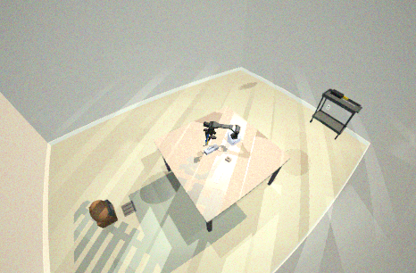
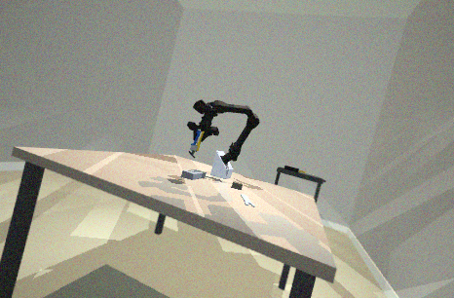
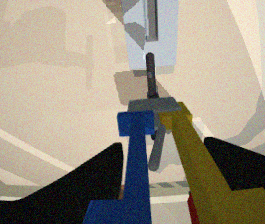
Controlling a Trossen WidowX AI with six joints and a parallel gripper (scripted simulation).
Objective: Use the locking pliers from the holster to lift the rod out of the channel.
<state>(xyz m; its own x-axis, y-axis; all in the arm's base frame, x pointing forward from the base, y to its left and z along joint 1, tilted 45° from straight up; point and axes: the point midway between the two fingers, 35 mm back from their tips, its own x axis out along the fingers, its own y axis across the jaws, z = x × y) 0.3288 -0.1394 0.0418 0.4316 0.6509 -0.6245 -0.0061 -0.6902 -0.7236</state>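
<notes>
The rod lies 80 mm below my gripper tip and 30 mm ahead of it. The rest, counted from my gripper tip: grey link bar (right at my gripper tip); channel block (190 mm below, 50 mm behind, 10 mm to the left); yellow handle (10 mm to the left, 10 mm behind, 10 mm above).
</notes>
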